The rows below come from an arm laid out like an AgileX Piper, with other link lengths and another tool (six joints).
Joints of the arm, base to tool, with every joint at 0 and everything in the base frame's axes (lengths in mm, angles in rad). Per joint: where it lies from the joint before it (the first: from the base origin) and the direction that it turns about. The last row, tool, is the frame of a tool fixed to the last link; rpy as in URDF.
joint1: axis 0 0 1 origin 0.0 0.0 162.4
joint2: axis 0 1 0 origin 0.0 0.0 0.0
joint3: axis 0 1 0 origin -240.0 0.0 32.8
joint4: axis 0.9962 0 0.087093 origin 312.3 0.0 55.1
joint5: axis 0 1 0 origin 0.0 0.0 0.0
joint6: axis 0.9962 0 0.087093 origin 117.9 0.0 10.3
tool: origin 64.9 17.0 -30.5 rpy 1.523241 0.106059 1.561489
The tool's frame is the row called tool.
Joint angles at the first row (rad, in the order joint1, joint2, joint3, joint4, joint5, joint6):
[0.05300 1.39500 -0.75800 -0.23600 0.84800 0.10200]
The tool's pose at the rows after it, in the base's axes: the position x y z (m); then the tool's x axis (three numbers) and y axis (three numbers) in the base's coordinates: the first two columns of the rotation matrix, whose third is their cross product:
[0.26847, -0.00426, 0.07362, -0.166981, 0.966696, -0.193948, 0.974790, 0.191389, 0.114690]
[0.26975, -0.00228, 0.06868, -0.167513, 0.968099, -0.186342, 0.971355, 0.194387, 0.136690]
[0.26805, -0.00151, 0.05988, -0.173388, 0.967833, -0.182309, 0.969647, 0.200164, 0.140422]
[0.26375, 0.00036, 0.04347, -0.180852, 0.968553, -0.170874, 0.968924, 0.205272, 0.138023]
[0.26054, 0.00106, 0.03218, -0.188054, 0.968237, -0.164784, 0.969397, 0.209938, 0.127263]
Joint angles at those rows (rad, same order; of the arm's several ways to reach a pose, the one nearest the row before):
[0.04301 1.39501 -0.73899 -0.23201 0.83199 0.10502]
[0.04300 1.39500 -0.72199 -0.22500 0.79299 0.10401]
[0.04300 1.40602 -0.70102 -0.22500 0.75700 0.10400]
[0.04298 1.43401 -0.66802 -0.22099 0.69901 0.10497]
[0.04301 1.46202 -0.65301 -0.22101 0.66699 0.10501]

